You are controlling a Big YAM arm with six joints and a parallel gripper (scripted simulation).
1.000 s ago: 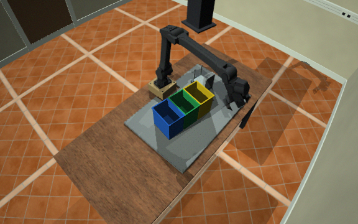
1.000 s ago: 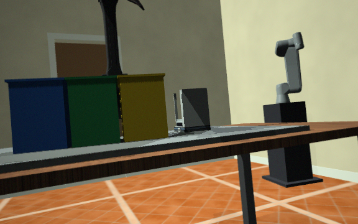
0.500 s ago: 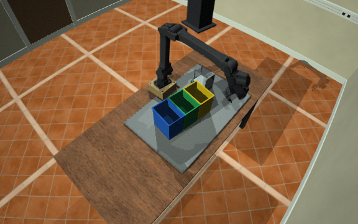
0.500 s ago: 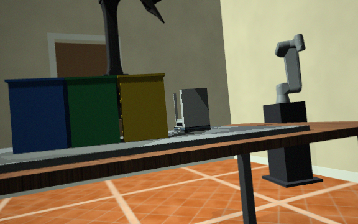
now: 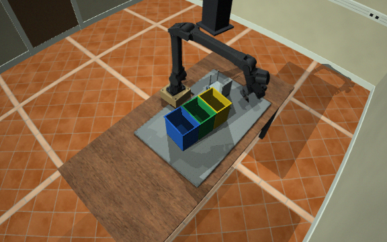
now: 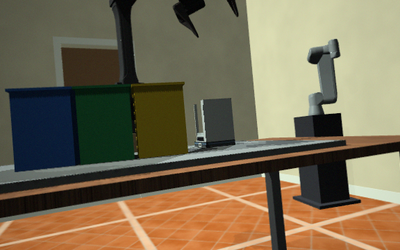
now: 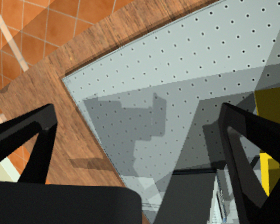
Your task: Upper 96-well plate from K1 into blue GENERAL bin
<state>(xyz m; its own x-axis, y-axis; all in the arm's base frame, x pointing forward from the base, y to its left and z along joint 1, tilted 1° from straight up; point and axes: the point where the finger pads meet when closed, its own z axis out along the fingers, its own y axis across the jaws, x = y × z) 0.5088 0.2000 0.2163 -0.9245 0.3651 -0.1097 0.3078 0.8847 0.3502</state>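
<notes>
The white 96-well plate lies 340 mm behind my hand, 250 mm below it and 70 mm to the left of it. Also, from my hand: yellow bin: 200 mm below, 190 mm behind, 130 mm to the right; blue bin: 390 mm to the right, 200 mm below, 190 mm behind; green bin: 260 mm to the right, 200 mm below, 190 mm behind.
</notes>
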